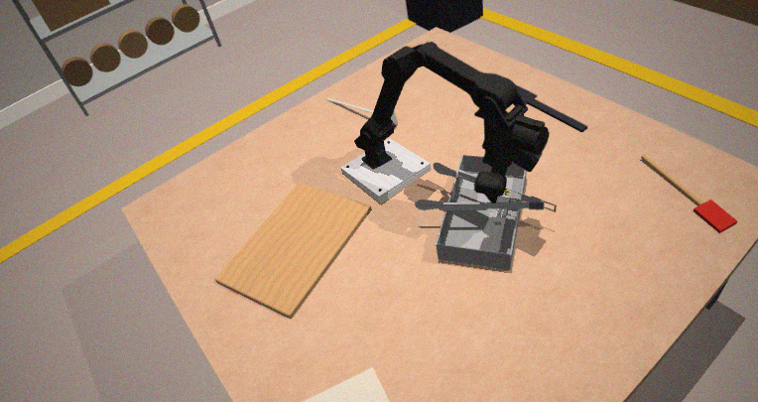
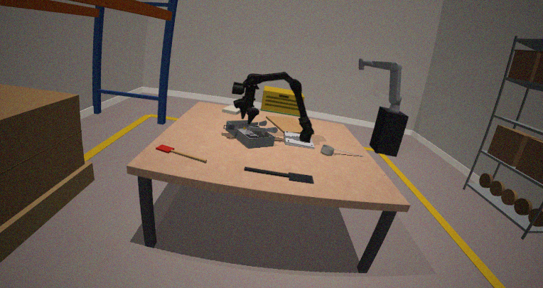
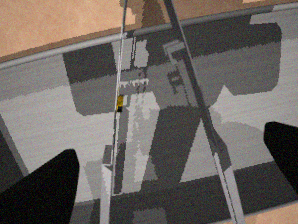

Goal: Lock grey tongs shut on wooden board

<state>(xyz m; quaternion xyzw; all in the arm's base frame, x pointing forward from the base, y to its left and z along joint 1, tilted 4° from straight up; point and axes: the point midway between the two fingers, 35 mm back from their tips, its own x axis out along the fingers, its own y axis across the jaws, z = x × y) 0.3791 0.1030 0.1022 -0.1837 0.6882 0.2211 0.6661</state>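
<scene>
The grey roasting tin is 70 mm below my gripper tip, 30 mm behind it and 20 mm to the right of it. From my gripper tip the other things lie so: wooden board 430 mm to the right, 270 mm behind, 90 mm below; black spatula 390 mm to the left, 260 mm behind, 100 mm below; red spatula 380 mm to the left, 270 mm ahead, 100 mm below.
</scene>
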